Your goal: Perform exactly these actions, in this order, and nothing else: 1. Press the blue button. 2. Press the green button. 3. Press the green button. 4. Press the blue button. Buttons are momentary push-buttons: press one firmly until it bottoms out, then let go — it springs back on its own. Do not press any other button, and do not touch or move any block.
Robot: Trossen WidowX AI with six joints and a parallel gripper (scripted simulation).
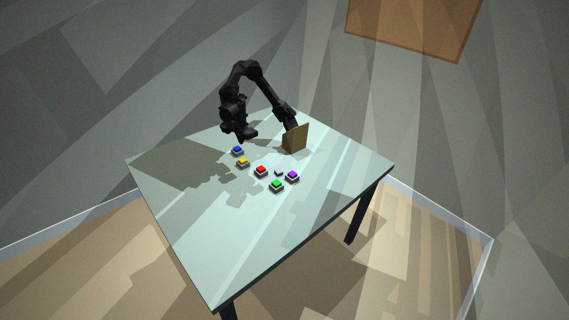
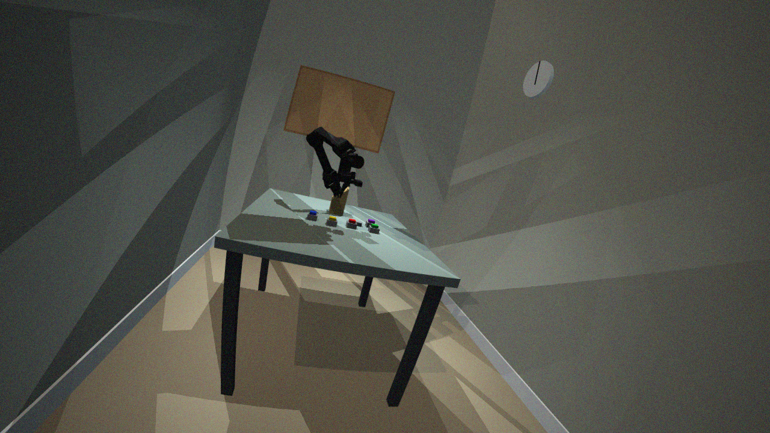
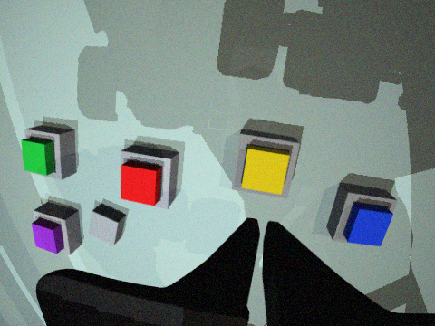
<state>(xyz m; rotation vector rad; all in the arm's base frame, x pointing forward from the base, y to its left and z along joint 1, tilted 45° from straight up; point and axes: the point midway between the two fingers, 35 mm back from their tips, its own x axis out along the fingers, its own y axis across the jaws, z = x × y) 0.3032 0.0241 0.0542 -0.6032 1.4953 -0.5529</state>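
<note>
Now: the green button 210 mm to the left of my gripper tip, 110 mm below it and 40 mm behind it. Also, from my gripper tip: red button (110 mm below, 100 mm to the left, 40 mm behind); then blue button (110 mm below, 100 mm to the right, 40 mm behind); then yellow button (110 mm below, 10 mm to the right, 10 mm behind).
</note>
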